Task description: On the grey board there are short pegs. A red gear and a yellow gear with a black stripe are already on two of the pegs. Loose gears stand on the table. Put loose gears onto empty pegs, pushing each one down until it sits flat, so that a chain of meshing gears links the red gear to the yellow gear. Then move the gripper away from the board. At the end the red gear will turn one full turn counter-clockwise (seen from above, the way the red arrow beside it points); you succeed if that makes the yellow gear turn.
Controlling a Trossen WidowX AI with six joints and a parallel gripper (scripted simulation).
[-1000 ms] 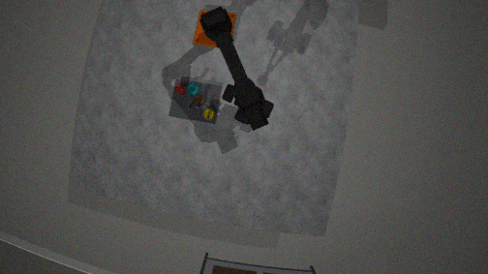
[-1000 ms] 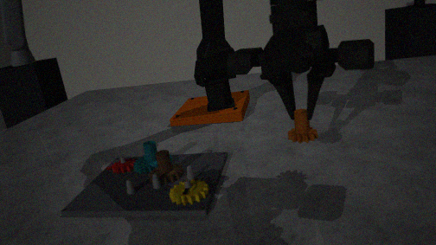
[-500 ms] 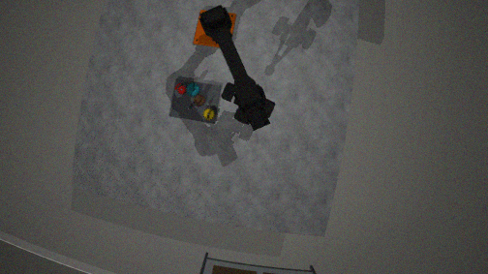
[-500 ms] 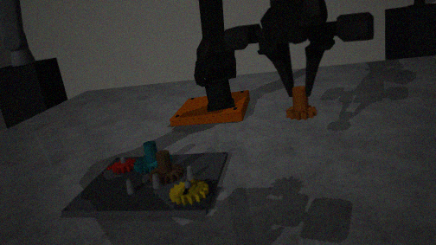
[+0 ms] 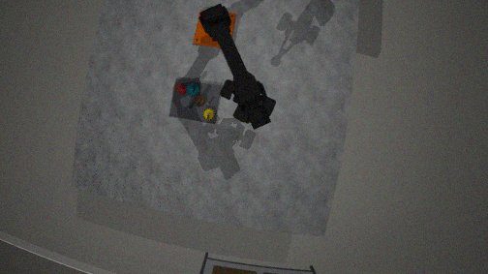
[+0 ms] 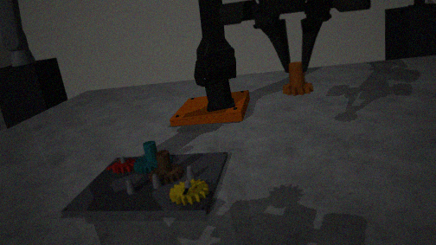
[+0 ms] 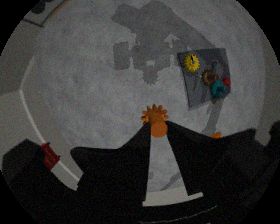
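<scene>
The brown gear is 2 cm behind my gripper tip, 21 cm to the right of it and 12 cm below it. The rest, counted from my gripper tip: yellow striped gear 4 cm ahead, 17 cm to the right, 13 cm below; teal gear 7 cm behind, 24 cm to the right, 12 cm below; orange gear 1 cm below.
</scene>
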